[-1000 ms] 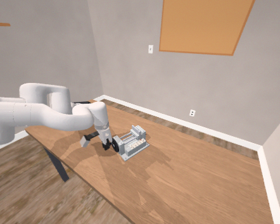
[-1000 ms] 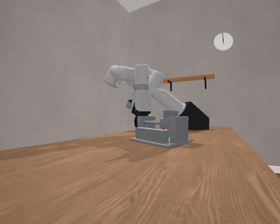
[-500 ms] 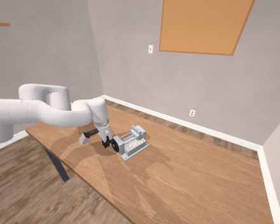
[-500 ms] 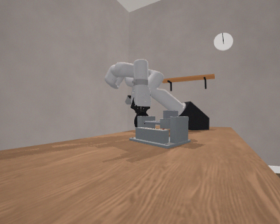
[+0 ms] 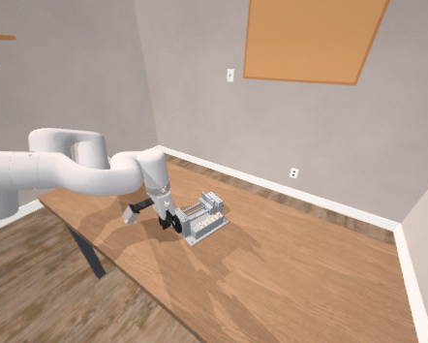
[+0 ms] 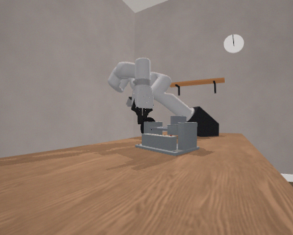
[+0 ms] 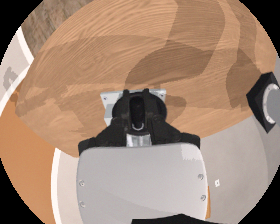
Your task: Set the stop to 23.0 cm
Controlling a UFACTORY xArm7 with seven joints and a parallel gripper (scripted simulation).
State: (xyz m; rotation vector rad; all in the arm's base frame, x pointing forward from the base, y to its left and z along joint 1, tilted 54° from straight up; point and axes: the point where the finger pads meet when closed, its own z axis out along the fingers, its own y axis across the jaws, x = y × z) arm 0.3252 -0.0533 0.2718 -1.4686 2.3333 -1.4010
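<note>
Right now the handwheel is 1 cm ahead of my hand, 2 cm to the left of it and 1 cm below it. Also, from my hand: sliding stop block: 13 cm ahead, 15 cm to the left, 2 cm below.
</note>
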